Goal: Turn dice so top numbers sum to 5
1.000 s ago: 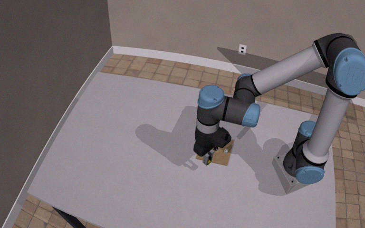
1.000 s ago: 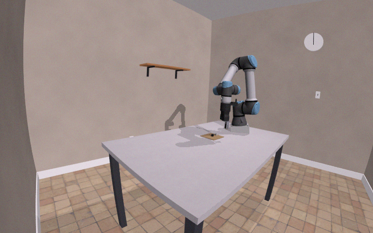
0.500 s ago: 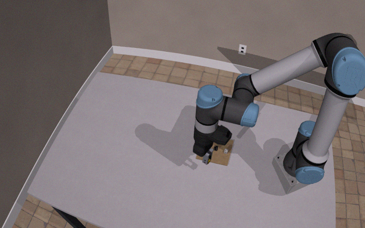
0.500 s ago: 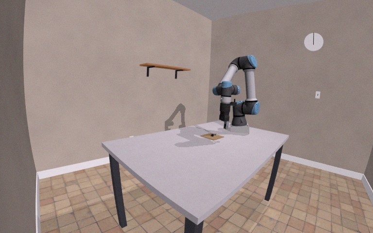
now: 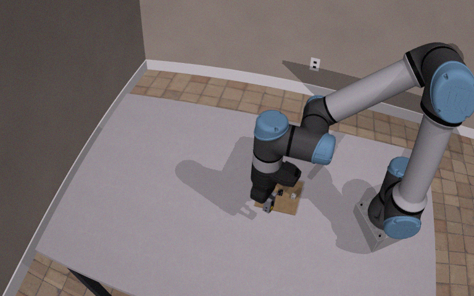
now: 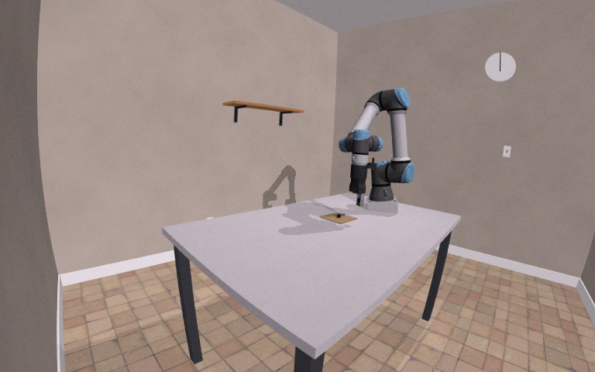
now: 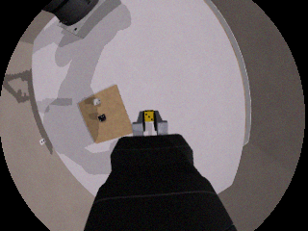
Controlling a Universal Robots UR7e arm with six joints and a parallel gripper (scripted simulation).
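My hand is 1 cm above the yellow die. From my hand the other things lie so: mat 1 cm behind, 13 cm to the right, 11 cm below; then black die 1 cm behind, 13 cm to the right, 10 cm below; then white die 6 cm behind, 13 cm to the right, 10 cm below.
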